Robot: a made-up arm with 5 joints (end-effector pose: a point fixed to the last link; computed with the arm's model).
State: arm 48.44 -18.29 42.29 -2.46 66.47
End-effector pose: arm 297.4 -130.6 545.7 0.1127 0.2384 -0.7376 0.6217
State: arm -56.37 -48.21 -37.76 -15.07 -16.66
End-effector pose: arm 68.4 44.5 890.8 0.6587 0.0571 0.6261 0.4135
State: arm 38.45 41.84 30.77 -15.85 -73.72
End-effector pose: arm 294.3 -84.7 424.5 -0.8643 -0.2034 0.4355 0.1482
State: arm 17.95 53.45 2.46 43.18 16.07
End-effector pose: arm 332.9 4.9 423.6 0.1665 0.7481 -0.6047 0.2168
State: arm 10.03 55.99 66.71 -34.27 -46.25
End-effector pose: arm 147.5 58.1 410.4 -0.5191 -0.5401 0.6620 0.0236
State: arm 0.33 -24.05 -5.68 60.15 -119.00
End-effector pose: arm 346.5 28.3 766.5 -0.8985 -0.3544 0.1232 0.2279
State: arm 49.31 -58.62 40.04 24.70 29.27
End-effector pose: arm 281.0 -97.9 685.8 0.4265 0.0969 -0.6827 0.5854
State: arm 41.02 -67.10 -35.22 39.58 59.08
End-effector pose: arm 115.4 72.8 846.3 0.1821 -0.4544 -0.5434 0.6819
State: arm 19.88 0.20 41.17 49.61 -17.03
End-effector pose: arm 329.8 -3.2 503.3 0.4066 0.6220 -0.6650 0.0745
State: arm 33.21 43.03 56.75 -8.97 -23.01
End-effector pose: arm 209.1 17.3 399.4 -0.5057 -0.5440 0.6686 0.0370
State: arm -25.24 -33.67 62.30 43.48 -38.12
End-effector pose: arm 282.2 150.8 540.5 0.3738 0.6945 -0.5402 0.2935
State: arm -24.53 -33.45 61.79 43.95 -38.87
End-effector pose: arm 284.7 148.9 541.6 0.3815 0.6911 -0.5438 0.2847
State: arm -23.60 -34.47 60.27 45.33 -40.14
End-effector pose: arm 290.2 147.1 549.6 0.4006 0.6856 -0.5410 0.2771
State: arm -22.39 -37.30 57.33 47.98 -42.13
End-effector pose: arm 298.5 144.9 568.2 0.4355 0.6768 -0.5278 0.2715
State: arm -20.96 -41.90 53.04 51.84 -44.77
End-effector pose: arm 306.4 141.1 597.8 0.4839 0.6643 -0.5028 0.2677
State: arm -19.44 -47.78 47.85 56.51 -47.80
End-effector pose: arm 309.1 134.5 635.4 0.5393 0.6485 -0.4671 0.2653
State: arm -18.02 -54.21 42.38 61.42 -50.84
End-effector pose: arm 303.3 125.6 675.2 0.5934 0.6310 -0.4240 0.2644
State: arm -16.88 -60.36 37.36 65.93 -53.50
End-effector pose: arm 289.8 115.9 710.4 0.6391 0.6143 -0.3795 0.2650
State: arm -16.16 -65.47 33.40 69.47 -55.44
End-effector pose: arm 273.2 107.7 736.3 0.6718 0.6011 -0.3403 0.2676
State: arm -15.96 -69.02 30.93 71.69 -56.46
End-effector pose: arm 259.3 102.6 751.7 0.6900 0.5936 -0.3121 0.2721
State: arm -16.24 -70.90 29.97 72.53 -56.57
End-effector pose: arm 251.5 101.1 758.2 0.6955 0.5921 -0.2968 0.2786
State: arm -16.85 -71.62 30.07 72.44 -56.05
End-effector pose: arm 248.7 102.2 759.3 0.6925 0.5948 -0.2909 0.2864
